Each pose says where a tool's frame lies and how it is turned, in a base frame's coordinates. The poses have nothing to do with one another.
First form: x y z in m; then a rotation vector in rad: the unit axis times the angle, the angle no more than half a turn.
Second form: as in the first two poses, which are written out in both.
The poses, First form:
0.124 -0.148 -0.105 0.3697 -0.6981 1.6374
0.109 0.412 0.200 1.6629 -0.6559 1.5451
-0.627 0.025 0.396 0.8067 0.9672 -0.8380
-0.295 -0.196 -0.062 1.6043 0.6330 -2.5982
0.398 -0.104 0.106 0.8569 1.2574 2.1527
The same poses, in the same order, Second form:
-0.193 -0.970 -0.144 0.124; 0.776 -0.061 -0.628 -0.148; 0.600 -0.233 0.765 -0.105; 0 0 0 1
0.136 -0.794 0.593 0.109; 0.125 -0.580 -0.805 0.412; 0.983 0.184 0.020 0.200; 0 0 0 1
0.326 0.874 0.360 -0.627; -0.232 0.443 -0.866 0.025; -0.917 0.199 0.347 0.396; 0 0 0 1
-0.470 0.228 -0.852 -0.295; 0.190 -0.917 -0.350 -0.196; -0.862 -0.326 0.388 -0.062; 0 0 0 1
-0.677 -0.105 0.729 0.398; 0.686 -0.448 0.573 -0.104; 0.267 0.888 0.375 0.106; 0 0 0 1

